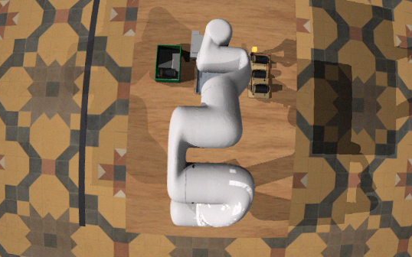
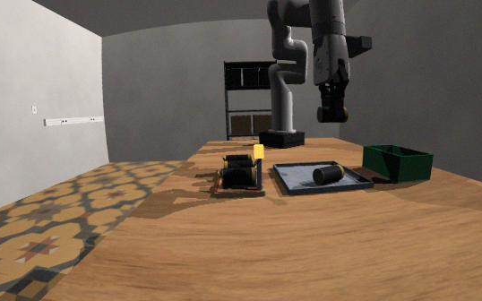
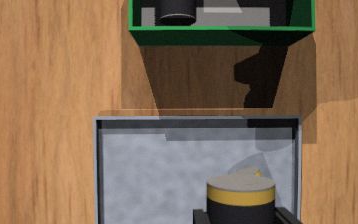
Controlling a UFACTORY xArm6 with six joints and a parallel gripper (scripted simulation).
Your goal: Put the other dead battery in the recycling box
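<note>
The green recycling box lies 18 cm to the left of my hand, 14 cm below it and 3 cm ahead of it. Round my hand: grey tray: 15 cm below, 3 cm to the right, 2 cm behind.
</note>
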